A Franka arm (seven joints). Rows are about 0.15 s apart.
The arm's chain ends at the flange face. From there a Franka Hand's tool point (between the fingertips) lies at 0.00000 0.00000 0.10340 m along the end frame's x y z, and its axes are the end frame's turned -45 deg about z.
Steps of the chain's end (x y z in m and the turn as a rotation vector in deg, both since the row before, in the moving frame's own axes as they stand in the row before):
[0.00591 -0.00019 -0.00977 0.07 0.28 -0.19]
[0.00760 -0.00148 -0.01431 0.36 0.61 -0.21]
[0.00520 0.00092 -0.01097 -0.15 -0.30 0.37]
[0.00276 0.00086 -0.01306 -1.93 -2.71 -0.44]
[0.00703 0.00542 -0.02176 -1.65 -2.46 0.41]
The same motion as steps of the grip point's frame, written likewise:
[0.00476 0.00431 -0.00977 -0.15 0.25 -0.19]
[0.00766 0.00464 -0.01432 -0.18 0.69 -0.21]
[0.00245 0.00413 -0.01097 0.11 -0.32 0.37]
[-0.00458 0.00159 -0.01323 0.55 -3.28 -0.44]
[-0.00410 0.00775 -0.02190 0.57 -2.91 0.41]

